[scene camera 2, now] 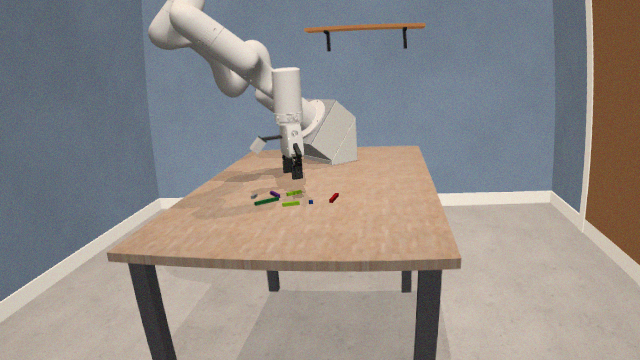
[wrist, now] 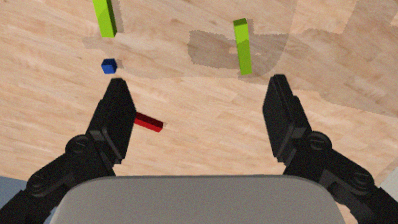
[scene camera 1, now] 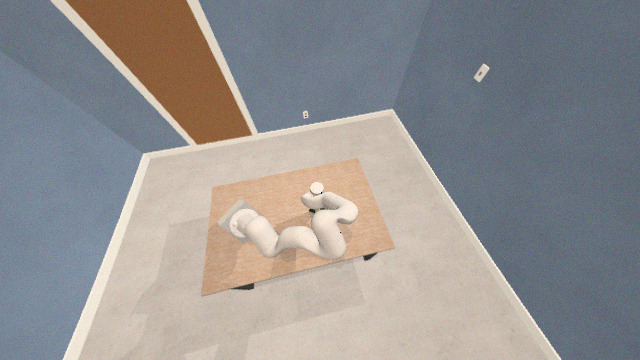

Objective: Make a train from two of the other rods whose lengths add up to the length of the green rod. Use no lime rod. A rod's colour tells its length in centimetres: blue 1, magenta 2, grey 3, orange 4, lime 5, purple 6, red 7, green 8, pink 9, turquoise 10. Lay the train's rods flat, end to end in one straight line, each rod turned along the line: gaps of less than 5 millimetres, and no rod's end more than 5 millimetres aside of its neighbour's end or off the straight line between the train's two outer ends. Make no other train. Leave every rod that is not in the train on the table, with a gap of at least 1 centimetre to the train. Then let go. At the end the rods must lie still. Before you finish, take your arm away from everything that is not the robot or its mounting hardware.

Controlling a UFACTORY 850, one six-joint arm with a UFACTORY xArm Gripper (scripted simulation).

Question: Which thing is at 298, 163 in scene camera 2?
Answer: The gripper.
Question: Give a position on a lime rod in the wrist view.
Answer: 240, 26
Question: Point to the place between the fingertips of the gripper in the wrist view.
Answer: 198, 93
